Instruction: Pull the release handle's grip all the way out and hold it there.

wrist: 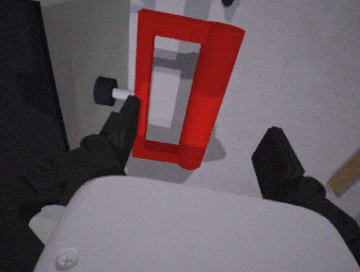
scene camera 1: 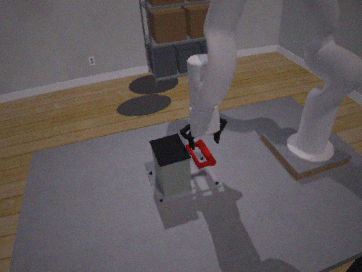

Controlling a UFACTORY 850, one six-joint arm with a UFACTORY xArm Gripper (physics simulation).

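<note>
The release handle is a red rectangular frame with a thick grip bar (scene camera 1: pixel 209 153) (wrist: pixel 206 95). It sticks out on a short white rod (wrist: pixel 123 93) with a black collar (wrist: pixel 105 91), at the side of a pale green box (scene camera 1: pixel 175 176) (wrist: pixel 92 45) with a black top. My gripper (scene camera 1: pixel 205 144) (wrist: pixel 201 129) is open and empty, above and around the near part of the handle. In the wrist view the left fingertip overlaps the handle's inner bar near the rod. The right finger stands apart, to the right of the grip. Whether a finger touches the handle is unclear.
The box stands on a grey table (scene camera 1: pixel 90 200). The arm's base sits on a wood-edged board (scene camera 1: pixel 280 154) at the right; its edge (wrist: pixel 345 175) also shows in the wrist view. A shelf rack (scene camera 1: pixel 145 35) with boxes stands behind, by the wall.
</note>
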